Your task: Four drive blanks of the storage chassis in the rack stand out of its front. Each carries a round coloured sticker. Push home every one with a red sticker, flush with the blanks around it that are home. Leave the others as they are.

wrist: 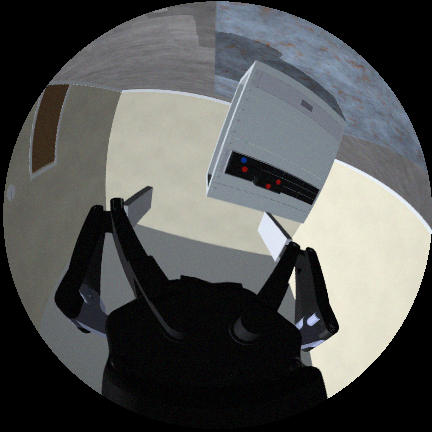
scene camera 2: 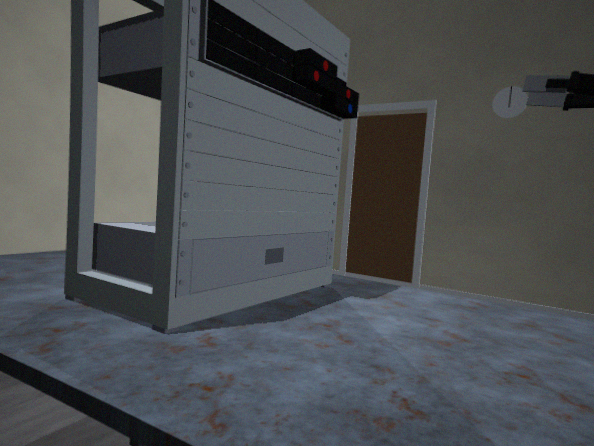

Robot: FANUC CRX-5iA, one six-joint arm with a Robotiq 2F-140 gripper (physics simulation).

Labels:
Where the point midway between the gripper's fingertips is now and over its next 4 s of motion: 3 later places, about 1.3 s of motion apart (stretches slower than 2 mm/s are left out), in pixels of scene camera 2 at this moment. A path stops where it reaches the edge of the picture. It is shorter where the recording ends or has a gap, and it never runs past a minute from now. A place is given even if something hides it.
The gripper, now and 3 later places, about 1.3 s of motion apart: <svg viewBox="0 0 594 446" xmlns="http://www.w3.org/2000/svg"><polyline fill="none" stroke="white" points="526,91 496,77 466,65 465,52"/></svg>

